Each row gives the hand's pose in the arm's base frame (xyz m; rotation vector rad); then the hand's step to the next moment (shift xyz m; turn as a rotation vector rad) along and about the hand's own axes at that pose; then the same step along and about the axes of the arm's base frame.
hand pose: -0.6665 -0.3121 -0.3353 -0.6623 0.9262 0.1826
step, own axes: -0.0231 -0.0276 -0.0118 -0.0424 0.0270 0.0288
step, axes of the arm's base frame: -0.0104 -0.0259 0.0256 -0.0172 0.0441 0.0334
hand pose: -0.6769 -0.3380 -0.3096 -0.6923 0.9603 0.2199
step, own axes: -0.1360 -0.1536 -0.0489 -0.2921 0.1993 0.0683
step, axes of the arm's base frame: -0.0393 -0.1317 0.1599 -0.2130 0.2319 0.1747
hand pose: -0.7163 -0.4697 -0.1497 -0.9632 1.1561 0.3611
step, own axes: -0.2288 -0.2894 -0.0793 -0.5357 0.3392 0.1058
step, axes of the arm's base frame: 0.0591 -0.1768 0.3281 -0.3844 0.3950 0.3309
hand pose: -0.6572 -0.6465 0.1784 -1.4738 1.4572 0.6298
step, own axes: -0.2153 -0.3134 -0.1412 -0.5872 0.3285 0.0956
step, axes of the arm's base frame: 0.2295 -0.0663 0.3278 -0.3850 0.4090 0.3826
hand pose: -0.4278 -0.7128 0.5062 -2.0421 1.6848 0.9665
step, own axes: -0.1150 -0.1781 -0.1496 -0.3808 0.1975 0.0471
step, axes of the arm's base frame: 0.2051 0.0352 0.1549 -0.2305 0.2598 0.2562
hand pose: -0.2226 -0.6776 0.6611 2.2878 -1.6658 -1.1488
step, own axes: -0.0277 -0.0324 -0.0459 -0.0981 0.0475 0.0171
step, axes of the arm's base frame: 0.0499 0.0207 0.0316 -0.0598 0.0700 0.0609
